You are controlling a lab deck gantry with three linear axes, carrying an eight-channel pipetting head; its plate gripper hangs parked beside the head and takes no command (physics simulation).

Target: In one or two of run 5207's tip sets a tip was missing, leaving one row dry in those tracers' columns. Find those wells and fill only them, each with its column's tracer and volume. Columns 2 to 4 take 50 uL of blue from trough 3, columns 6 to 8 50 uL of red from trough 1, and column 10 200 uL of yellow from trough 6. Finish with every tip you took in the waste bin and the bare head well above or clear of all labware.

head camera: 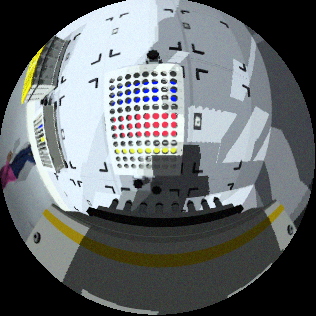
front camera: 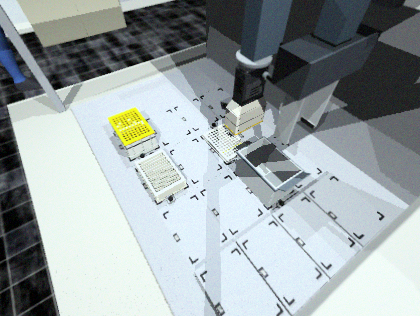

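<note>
The pipetting head (front camera: 244, 118) (head camera: 160, 240) is low, over or near the back edge of the white well plate (front camera: 220, 143) (head camera: 181, 125). Nozzle ends (head camera: 159, 207) line the head's edge in the head view; whether any carries a tip I cannot tell. In the head view, blue, red and yellow wells form lines across the plate. In the three blue lines, the wells second from the right look grey and dry; red and yellow look coloured there. The waste bin (front camera: 256, 170) stands beside the plate. The parked plate gripper cannot be made out clearly.
A yellow tip rack (front camera: 132, 126) (head camera: 34, 75) stands at the left. A white trough block (front camera: 172, 192) (head camera: 55, 135) stands beside it. A dark gantry block (front camera: 320, 62) hangs behind the bin. Dark knobs (head camera: 153, 54) (head camera: 138, 183) sit by the plate's ends.
</note>
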